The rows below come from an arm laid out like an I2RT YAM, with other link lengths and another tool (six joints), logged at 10 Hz.
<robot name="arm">
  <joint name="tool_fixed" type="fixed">
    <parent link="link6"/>
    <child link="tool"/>
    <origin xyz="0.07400 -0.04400 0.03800" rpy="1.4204 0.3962 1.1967"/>
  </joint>
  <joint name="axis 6" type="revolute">
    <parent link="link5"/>
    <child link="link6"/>
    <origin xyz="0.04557 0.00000 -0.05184"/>
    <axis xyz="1 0 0"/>
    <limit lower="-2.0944" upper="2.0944"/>
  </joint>
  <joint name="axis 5" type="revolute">
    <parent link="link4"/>
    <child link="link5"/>
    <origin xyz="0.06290 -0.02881 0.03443"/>
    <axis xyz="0 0 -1"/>
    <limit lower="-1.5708" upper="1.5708"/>
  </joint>
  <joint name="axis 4" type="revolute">
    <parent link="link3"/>
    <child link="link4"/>
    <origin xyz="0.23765 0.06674 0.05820"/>
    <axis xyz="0 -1 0"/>
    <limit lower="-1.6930" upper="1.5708"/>
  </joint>
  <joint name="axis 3" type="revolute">
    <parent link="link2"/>
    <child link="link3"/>
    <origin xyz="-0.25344 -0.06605 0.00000"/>
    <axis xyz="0 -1 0"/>
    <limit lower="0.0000" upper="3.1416"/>
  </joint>
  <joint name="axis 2" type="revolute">
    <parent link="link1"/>
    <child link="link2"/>
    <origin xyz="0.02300 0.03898 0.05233"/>
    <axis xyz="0 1 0"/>
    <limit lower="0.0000" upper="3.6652"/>
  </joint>
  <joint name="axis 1" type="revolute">
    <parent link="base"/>
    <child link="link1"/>
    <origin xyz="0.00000 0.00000 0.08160"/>
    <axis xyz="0 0 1"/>
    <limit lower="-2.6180" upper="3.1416"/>
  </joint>
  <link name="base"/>
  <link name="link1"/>
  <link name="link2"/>
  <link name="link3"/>
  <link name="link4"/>
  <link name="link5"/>
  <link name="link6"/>
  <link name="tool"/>
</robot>
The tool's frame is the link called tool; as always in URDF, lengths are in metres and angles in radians.
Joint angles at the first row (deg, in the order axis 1, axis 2, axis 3, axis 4, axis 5, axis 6):
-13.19, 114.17, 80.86, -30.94, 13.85, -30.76
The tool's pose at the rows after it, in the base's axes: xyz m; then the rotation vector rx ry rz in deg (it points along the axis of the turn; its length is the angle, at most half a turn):
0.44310 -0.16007 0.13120 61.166 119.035 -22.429
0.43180 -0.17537 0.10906 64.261 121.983 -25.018
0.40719 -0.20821 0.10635 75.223 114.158 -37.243
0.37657 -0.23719 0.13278 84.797 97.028 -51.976
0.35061 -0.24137 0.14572 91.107 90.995 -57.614
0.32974 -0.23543 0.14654 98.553 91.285 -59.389
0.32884 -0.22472 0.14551 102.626 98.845 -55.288
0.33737 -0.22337 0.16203 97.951 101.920 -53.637
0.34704 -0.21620 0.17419 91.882 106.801 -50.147
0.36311 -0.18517 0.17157 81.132 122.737 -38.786
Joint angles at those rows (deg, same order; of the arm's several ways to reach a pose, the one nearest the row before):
-15.53, 115.85, 80.84, -29.89, 13.85, -30.76
-17.67, 118.32, 80.84, -31.64, 14.04, -30.72
-19.49, 119.72, 80.84, -32.95, 22.94, -21.69
-20.53, 118.89, 80.88, -34.39, 36.27, -9.15
-21.06, 117.38, 80.93, -40.75, 39.92, -0.69
-21.19, 116.77, 82.06, -50.02, 37.67, 6.72
-21.06, 116.53, 85.06, -57.32, 30.76, 6.48
-20.80, 114.80, 86.63, -58.15, 30.76, 1.65
-20.19, 112.46, 86.78, -57.65, 29.34, -4.82
-18.61, 110.19, 86.78, -59.66, 20.38, -17.26

